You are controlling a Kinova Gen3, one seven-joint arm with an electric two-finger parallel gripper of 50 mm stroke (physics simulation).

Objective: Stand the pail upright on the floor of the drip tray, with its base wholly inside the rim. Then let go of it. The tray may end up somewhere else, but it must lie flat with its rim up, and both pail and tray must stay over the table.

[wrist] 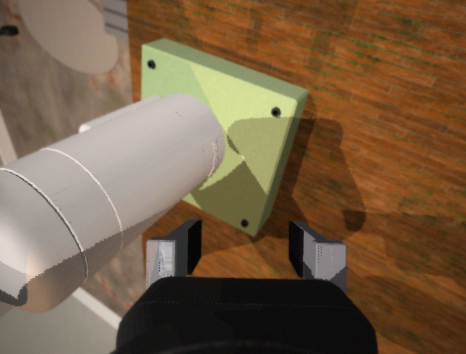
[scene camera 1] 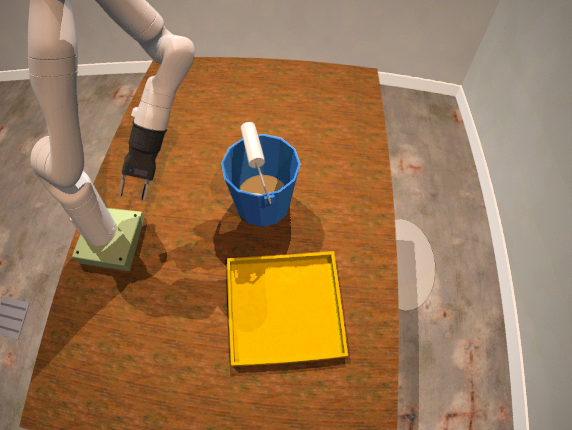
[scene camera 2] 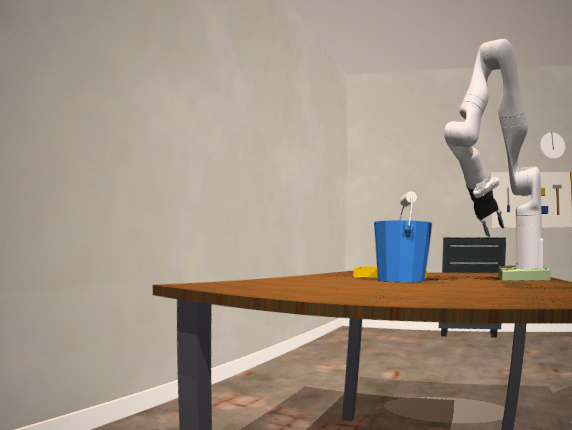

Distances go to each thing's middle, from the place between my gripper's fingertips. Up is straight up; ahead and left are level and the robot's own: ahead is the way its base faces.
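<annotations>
Yellow drip tray (scene camera 1: pixel 283 309): 14 cm below my hand, 39 cm ahead of it and 18 cm to the right of it.
</annotations>
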